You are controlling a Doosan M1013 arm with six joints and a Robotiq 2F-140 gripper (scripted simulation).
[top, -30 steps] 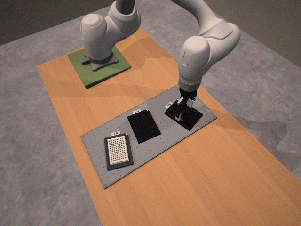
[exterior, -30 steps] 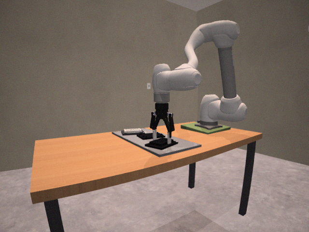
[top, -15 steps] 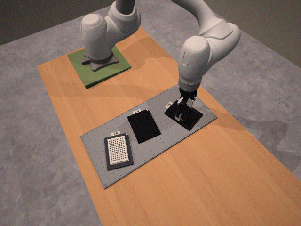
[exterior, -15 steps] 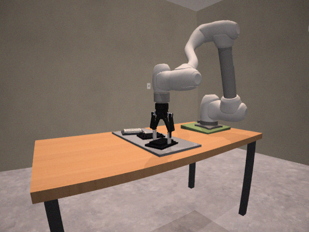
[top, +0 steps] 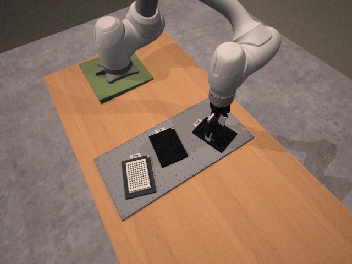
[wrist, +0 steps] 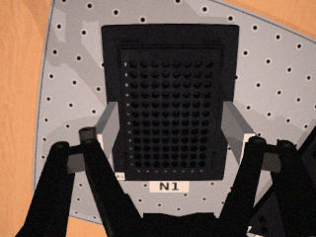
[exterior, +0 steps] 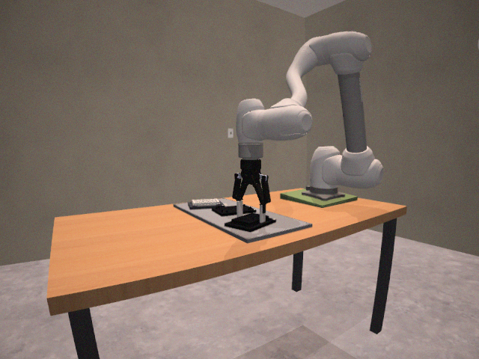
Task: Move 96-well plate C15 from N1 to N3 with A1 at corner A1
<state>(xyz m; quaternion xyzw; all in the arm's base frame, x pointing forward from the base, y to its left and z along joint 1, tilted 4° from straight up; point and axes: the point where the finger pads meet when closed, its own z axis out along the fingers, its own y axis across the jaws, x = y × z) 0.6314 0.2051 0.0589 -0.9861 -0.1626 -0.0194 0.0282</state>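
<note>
Right now my hand is 2 cm above the black 96-well plate C15. Round my hand: black plate nest N1 (3 cm below); then black landing nest N3 (21 cm to the right, 5 cm behind, 3 cm below); then N1 label (9 cm behind, 4 cm below, 3 cm to the right).
</note>
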